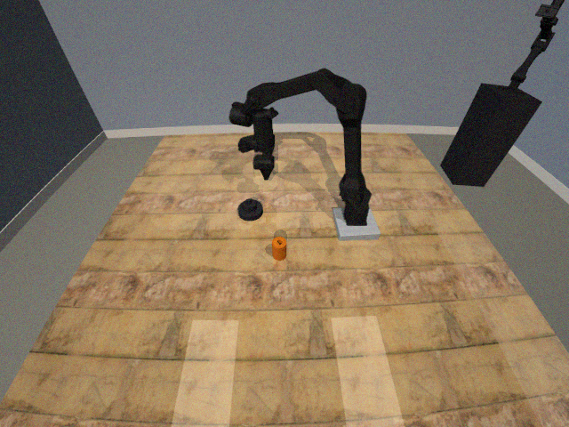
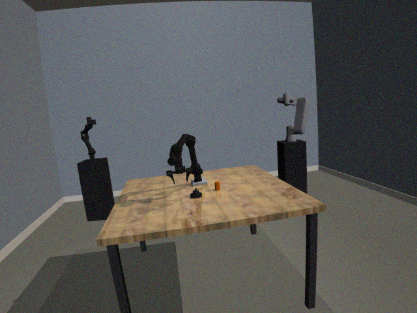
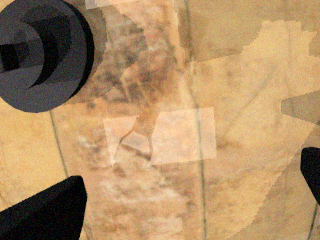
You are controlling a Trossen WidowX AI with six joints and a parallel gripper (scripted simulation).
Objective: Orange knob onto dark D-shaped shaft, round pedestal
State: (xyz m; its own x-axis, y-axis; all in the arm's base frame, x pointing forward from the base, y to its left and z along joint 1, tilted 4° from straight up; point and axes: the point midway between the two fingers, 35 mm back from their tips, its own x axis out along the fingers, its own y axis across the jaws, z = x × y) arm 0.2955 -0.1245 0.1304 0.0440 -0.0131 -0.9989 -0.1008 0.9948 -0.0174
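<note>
Right now the orange knob is 27 cm to the left of my gripper tip, 7 cm below it and 7 cm behind it. From my gripper tip the other things lie so: pedestal: 10 cm to the left, 7 cm below, 5 cm ahead.
</note>
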